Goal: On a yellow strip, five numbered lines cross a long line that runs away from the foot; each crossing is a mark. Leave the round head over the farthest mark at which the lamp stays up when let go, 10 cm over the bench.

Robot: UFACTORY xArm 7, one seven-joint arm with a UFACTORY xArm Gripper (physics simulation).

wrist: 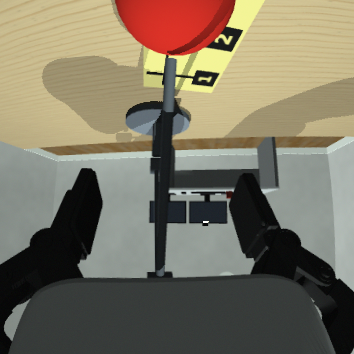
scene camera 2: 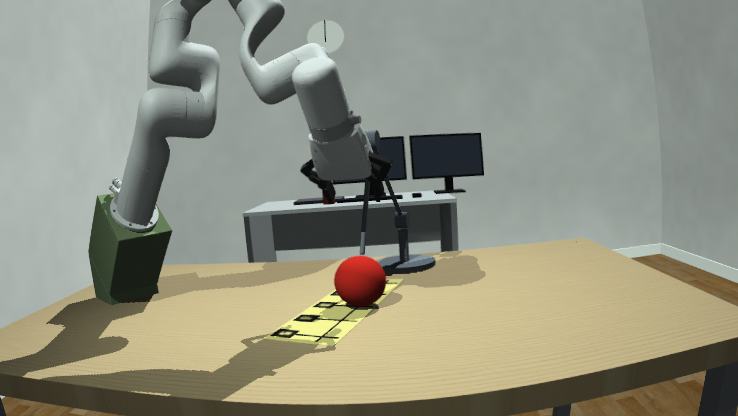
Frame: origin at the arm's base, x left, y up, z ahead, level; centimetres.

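Seen in the pictures: gripper, fingertip midpoint: (wrist: 168, 187) (scene camera 2: 355, 197); arm's base, origin of the base link: (scene camera 2: 133, 212).
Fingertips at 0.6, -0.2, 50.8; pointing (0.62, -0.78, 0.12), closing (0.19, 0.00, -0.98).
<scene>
Offsets run from my fingertips to a thing's middle, as dx, dy, dz. "spot": to the spot under its first point. Level surfaces: height alone.
The lamp's red round head {spot: -5.2, -14.6, +0.3} (scene camera 2: 360, 280) (wrist: 175, 22) hangs low over the yellow strip (scene camera 2: 310, 326) (wrist: 155, 82) and hides part of it. Its exact height is hard to tell. The lamp's dark foot {spot: +28.8, -19.7, +11.0} (scene camera 2: 418, 264) (wrist: 140, 120) lies flat on the bench, close to the strip's far end. In the wrist view, the labels 1 and 2 show; 1 is nearer the foot. A slanting lamp rod {spot: +5.2, -3.2, +1.1} (scene camera 2: 365, 211) (wrist: 163, 200) rises from the head toward my gripper (scene camera 2: 353, 196) (wrist: 168, 187). My gripper is open, high above the head, with its fingers wide apart on either side of the rod and holding nothing.
The wooden bench {dy -21.1} (scene camera 2: 516, 310) (wrist: 300, 50) carries the lamp and strip. My arm's green base block (scene camera 2: 136, 266) stands at the left. Behind the bench is a desk (scene camera 2: 260, 237) with monitors (scene camera 2: 446, 155) (wrist: 207, 212). Arm shadows fall over the bench's left side.
</scene>
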